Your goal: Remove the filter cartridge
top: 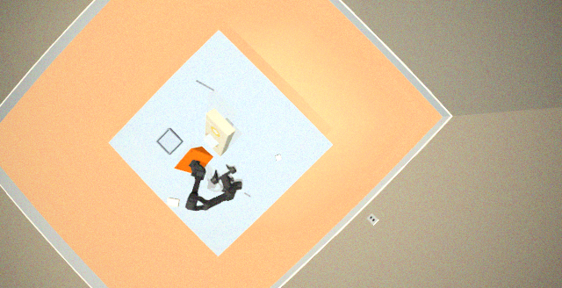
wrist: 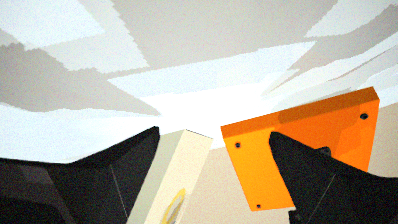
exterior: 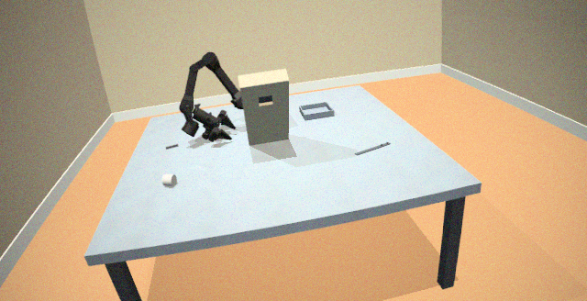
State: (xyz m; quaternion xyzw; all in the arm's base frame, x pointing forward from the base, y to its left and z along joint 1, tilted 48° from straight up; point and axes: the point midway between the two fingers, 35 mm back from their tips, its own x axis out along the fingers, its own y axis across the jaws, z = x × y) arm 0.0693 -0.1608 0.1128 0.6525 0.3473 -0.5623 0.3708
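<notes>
The round white filter cartridge is 27 cm ahead of my gripper tip, 25 cm above it and 12 cm to the left of it. Also, from my gripper tip: short dark strip (30 cm to the right, 6 cm behind, 2 cm below); then tray (45 cm to the left, 9 cm behind, 1 cm below).
</notes>
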